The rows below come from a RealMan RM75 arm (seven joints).
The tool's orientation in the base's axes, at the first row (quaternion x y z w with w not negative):
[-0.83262, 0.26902, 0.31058, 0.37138]
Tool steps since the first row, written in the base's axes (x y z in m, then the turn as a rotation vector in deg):
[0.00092, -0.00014, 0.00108, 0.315, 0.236, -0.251]
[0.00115, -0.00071, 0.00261, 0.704, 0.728, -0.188]
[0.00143, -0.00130, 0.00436, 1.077, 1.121, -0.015]
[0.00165, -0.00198, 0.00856, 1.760, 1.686, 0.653]
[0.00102, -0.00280, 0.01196, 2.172, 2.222, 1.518]
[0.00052, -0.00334, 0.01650, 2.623, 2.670, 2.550]
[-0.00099, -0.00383, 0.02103, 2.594, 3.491, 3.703]
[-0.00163, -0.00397, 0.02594, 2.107, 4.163, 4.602]
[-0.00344, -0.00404, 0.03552, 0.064, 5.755, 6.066]
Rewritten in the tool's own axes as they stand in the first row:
[-0.00013, -0.00103, -0.00098, 0.337, -0.237, 0.219]
[-0.00096, -0.00155, -0.00231, 0.443, -0.815, 0.448]
[-0.00190, -0.00219, -0.00379, 0.481, -1.374, 0.547]
[-0.00461, -0.00384, -0.00663, 0.331, -2.466, 0.419]
[-0.00729, -0.00447, -0.00888, -0.133, -3.447, 0.250]
[-0.01076, -0.00586, -0.01155, -0.671, -4.478, -0.090]
[-0.01490, -0.00660, -0.01387, -1.696, -5.454, -0.048]
[-0.01882, -0.00830, -0.01638, -2.809, -5.919, 0.157]
[-0.02687, -0.01136, -0.02095, -5.557, -6.116, 1.278]

